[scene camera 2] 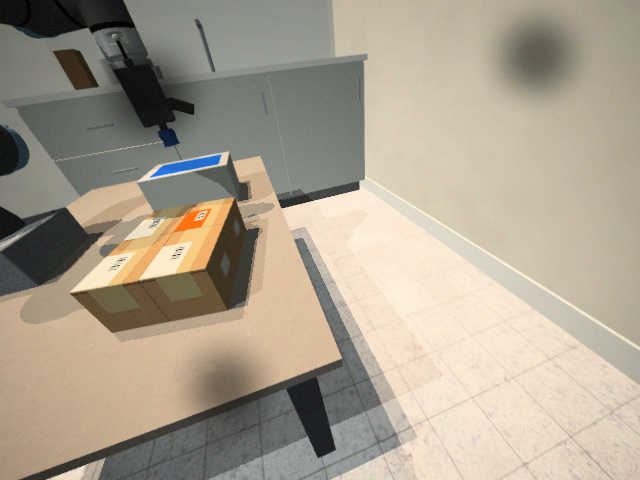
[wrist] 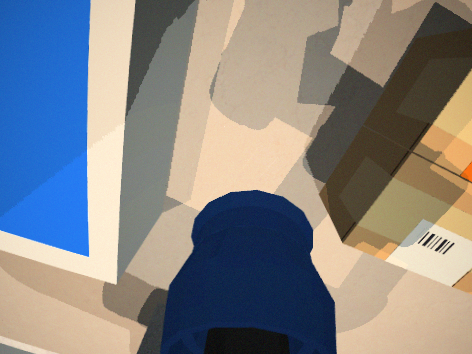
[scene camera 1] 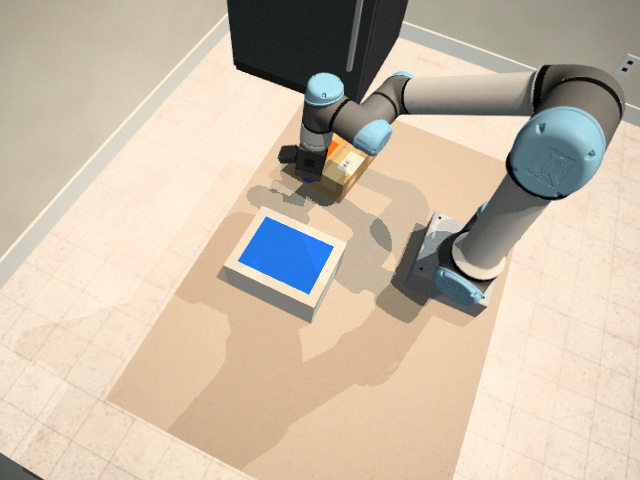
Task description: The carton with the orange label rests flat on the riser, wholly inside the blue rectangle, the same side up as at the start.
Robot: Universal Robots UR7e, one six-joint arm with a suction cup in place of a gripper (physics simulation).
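Frame: origin at the arm's base, x left, y back, z up, level; centimetres.
Seen in the pictures: hand, its tool point: [scene camera 2: 172,144] [wrist: 251,243].
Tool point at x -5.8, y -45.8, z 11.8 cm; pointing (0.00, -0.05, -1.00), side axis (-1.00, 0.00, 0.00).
Pixels of each thing's top centre, then the offset from my tool point to it.
- carton with the orange label, centre of its top: [scene camera 2: 207,212] [scene camera 1: 315,149] dz -11.5, dx -19.2, dy -2.3 cm
- pale riser, centre of its top: [scene camera 1: 286,253] [scene camera 2: 189,164] dz -8.8, dx +18.6, dy -0.7 cm
- blue rectangle, centre of its top: [scene camera 1: 286,253] [scene camera 2: 189,164] dz -8.8, dx +18.6, dy -0.7 cm
- white-labelled carton, centre of its top: [wrist: 435,229] [scene camera 2: 162,220] [scene camera 1: 341,164] dz -11.5, dx -16.1, dy +6.5 cm
The carton with the orange label [scene camera 1: 333,148] [scene camera 2: 219,211] [wrist: 452,140] stands label up on the table in a tight block with several other cartons; the arm partly hides it in scene camera 1, and it is cut off at the right of the wrist view. The pale riser [scene camera 1: 268,291] [scene camera 2: 186,193] [wrist: 107,150] stands apart from the block. The blue rectangle [scene camera 1: 286,253] [scene camera 2: 186,165] [wrist: 45,100] on its top is bare. My suction gripper [scene camera 1: 308,179] [scene camera 2: 169,138] [wrist: 254,200] is open, pointing down with a free blue cup, raised between the riser and the cartons.
A white-labelled carton [scene camera 1: 351,164] [scene camera 2: 147,228] [wrist: 425,250] touches the orange-labelled one. The arm's base block [scene camera 1: 423,273] [scene camera 2: 46,253] stands to one side. The table edge [scene camera 2: 310,279] runs beside the cartons. A dark fridge [scene camera 1: 294,46] stands beyond the table.
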